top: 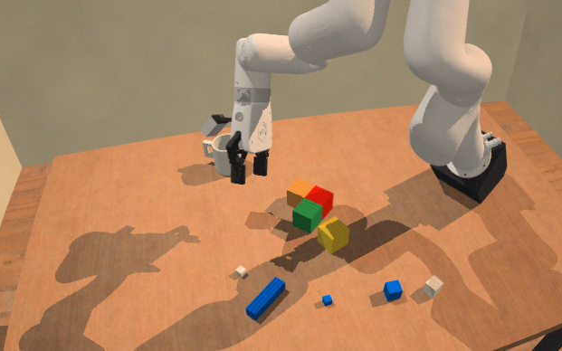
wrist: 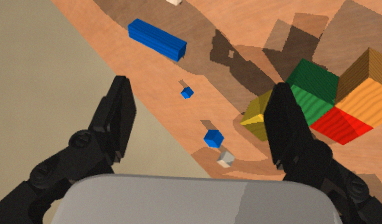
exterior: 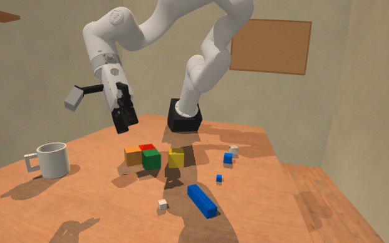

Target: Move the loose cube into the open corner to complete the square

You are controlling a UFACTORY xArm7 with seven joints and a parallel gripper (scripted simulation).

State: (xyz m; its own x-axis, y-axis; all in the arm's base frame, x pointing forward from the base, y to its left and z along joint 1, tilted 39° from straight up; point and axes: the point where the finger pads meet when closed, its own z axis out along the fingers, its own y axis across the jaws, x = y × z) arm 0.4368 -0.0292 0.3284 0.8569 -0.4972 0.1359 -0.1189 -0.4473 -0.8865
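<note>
Right now my hand is 180 mm past the yellow cube, 40 mm to the right of it and 150 mm above it. Round my hand: red cube: 150 mm behind, 70 mm to the right, 150 mm below; green cube: 120 mm behind, 20 mm to the right, 150 mm below; orange cube: 110 mm behind, 90 mm to the right, 150 mm below.
</note>
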